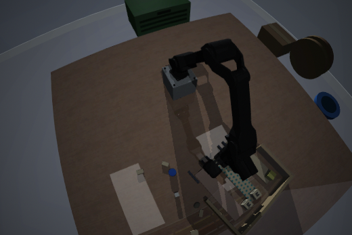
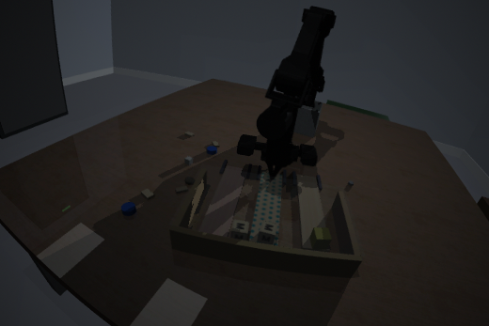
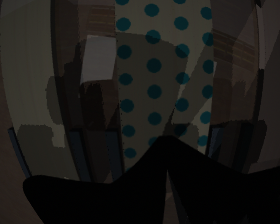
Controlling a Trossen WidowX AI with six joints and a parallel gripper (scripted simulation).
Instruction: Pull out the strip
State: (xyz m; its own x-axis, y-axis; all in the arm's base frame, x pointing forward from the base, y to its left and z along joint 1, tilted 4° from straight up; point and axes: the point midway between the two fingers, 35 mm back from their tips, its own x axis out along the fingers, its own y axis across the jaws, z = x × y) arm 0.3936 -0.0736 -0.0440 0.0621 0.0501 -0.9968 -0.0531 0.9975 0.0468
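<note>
My gripper tip is now 9 cm short of the dotted strip. Round my gripper tip: small white cube: 22 cm to the right.
</note>
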